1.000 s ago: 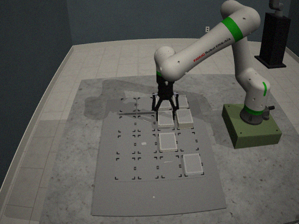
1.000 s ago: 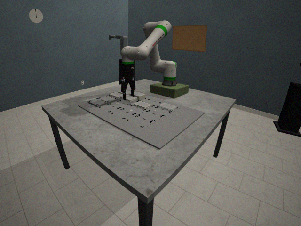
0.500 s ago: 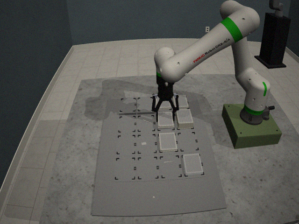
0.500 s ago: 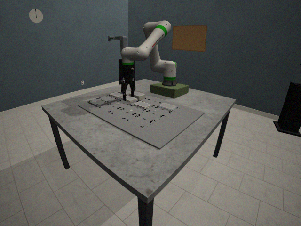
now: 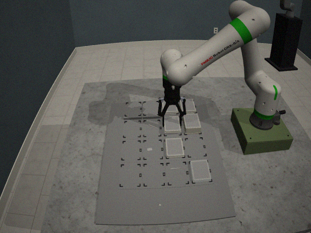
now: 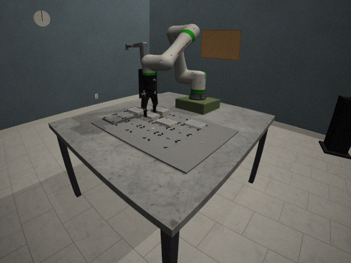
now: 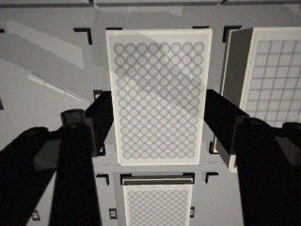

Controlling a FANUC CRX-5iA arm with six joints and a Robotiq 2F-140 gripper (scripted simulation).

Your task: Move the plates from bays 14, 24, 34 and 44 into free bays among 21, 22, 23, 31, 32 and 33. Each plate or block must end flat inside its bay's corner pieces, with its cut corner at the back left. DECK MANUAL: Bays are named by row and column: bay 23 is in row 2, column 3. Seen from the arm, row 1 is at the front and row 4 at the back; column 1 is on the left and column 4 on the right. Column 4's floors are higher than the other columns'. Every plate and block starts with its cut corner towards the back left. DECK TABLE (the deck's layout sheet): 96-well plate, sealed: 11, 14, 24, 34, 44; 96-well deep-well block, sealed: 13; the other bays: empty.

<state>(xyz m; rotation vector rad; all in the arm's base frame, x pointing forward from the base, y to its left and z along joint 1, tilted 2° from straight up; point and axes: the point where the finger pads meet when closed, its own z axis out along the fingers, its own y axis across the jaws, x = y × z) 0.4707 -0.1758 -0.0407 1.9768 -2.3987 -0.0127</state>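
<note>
The sealed deep-well block is 11 cm behind my hand, 2 cm to the left of it and 2 cm below it. Also, from my hand: white pointed piece (29 cm to the left, 6 cm ahead, 4 cm below).
</note>
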